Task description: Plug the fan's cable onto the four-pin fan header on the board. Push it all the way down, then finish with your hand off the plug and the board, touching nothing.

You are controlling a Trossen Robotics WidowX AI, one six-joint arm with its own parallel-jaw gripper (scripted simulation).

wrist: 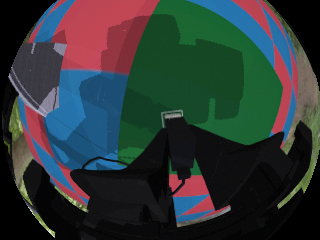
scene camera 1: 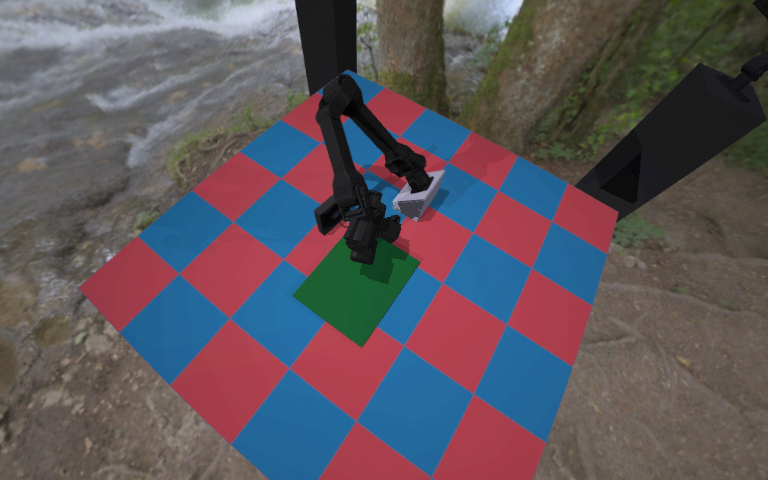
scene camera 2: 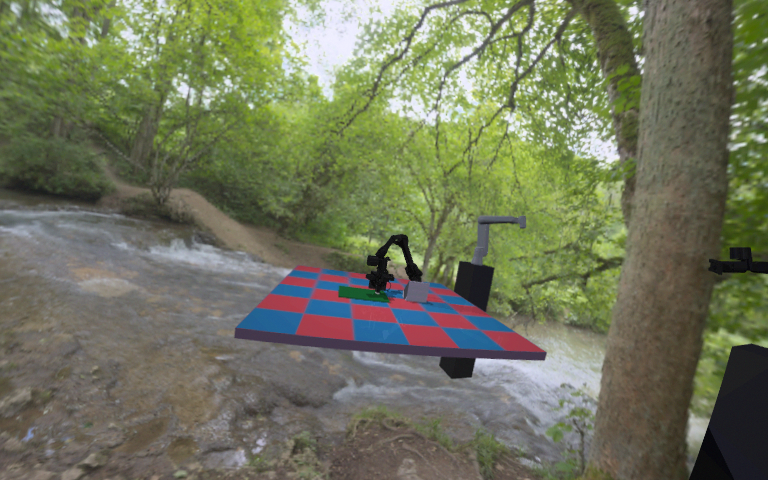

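The gripper is in the pictures, the wrist view among them. A green board and a black fan are shown too.
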